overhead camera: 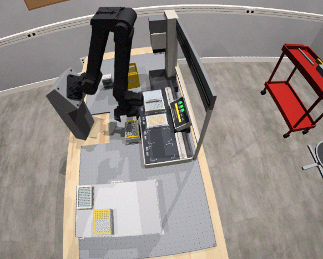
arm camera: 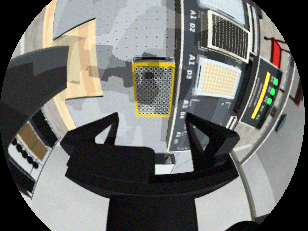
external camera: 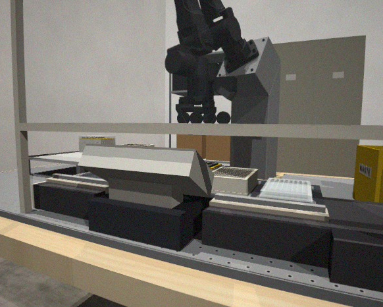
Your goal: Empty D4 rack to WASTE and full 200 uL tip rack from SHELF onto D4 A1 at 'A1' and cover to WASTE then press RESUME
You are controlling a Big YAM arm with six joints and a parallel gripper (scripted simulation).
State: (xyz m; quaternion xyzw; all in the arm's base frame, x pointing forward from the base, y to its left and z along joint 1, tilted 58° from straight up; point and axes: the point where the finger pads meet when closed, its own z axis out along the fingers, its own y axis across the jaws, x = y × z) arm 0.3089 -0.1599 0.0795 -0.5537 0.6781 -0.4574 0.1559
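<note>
My hand is 160 mm above the black spare nest. Round my hand: reservoir: 210 mm ahead, 50 mm to the left, 100 mm below; tan plate: 160 mm ahead, 40 mm to the right, 100 mm below; clear plate: 260 mm ahead, 140 mm to the left, 100 mm below.
</note>
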